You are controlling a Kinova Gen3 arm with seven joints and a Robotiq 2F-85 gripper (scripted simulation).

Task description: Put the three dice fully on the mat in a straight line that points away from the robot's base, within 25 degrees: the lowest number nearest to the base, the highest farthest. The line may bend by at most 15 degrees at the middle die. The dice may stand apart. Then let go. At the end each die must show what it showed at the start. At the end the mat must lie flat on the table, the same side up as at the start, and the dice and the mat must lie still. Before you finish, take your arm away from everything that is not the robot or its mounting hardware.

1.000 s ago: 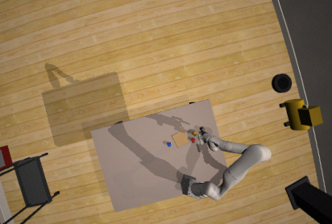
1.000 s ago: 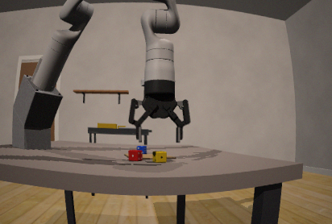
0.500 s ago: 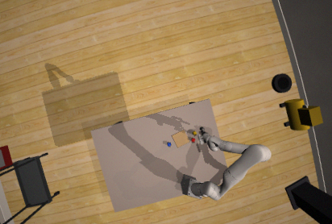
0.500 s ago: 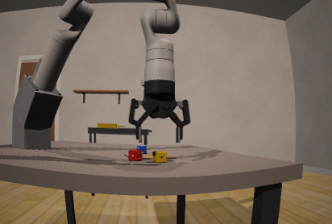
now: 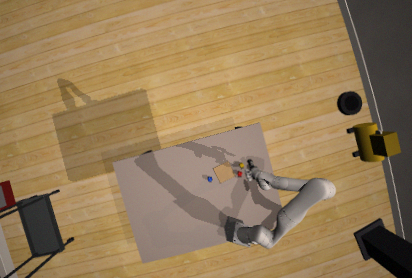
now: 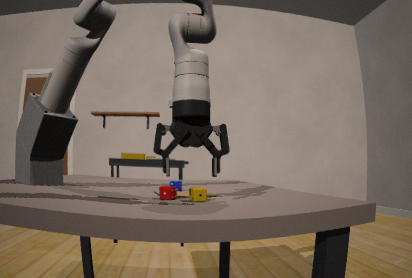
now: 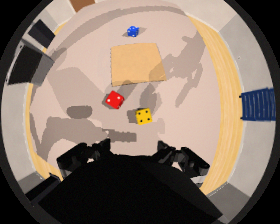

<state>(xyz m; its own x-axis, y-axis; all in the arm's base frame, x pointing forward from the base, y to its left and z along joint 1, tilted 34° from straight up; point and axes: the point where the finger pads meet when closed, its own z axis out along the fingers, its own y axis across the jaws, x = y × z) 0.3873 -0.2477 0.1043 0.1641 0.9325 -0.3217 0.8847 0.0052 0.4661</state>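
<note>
My gripper is now 30 mm past the red die, 90 mm to the right of it and 50 mm above it. Also, from my hand: yellow die (30 mm ahead, 50 mm to the left, 50 mm below); then tan mat (30 mm ahead, 200 mm to the left, 60 mm below); then blue die (40 mm ahead, 330 mm to the left, 50 mm below).
</note>
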